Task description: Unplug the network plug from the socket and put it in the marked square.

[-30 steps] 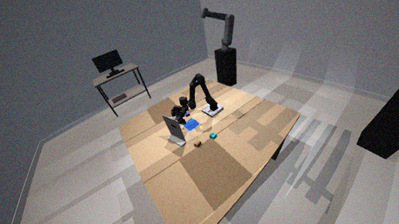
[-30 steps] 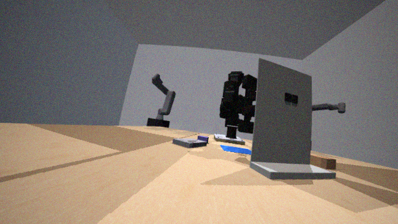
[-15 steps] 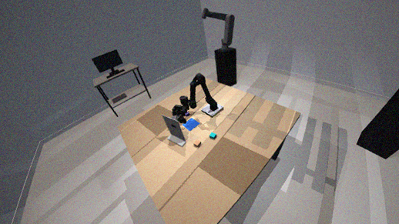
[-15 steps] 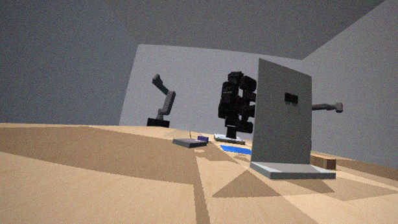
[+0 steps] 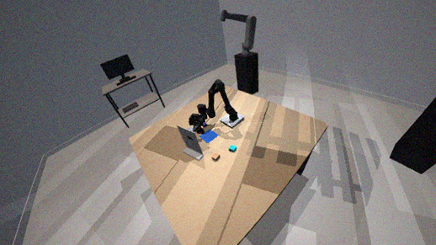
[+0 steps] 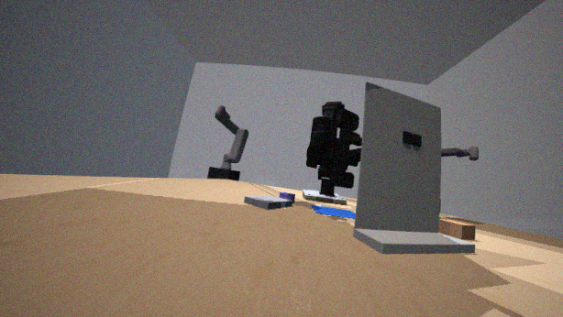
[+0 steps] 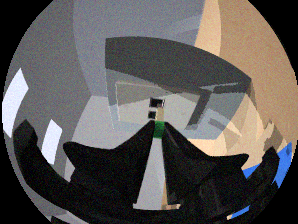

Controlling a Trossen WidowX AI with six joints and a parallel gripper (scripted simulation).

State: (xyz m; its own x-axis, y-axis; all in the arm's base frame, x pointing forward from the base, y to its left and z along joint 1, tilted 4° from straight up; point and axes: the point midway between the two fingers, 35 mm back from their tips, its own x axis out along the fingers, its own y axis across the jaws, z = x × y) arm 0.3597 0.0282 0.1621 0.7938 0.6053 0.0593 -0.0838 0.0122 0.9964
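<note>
The blue marked square is 120 mm behind my gripper tip, 50 mm to the right of it and 160 mm below it. From my gripper tip the other things lie so: network plug right at my gripper tip; grey upright panel 50 mm ahead, 30 mm to the left, 50 mm below; brown block 40 mm behind, 180 mm to the left, 150 mm below.
</note>
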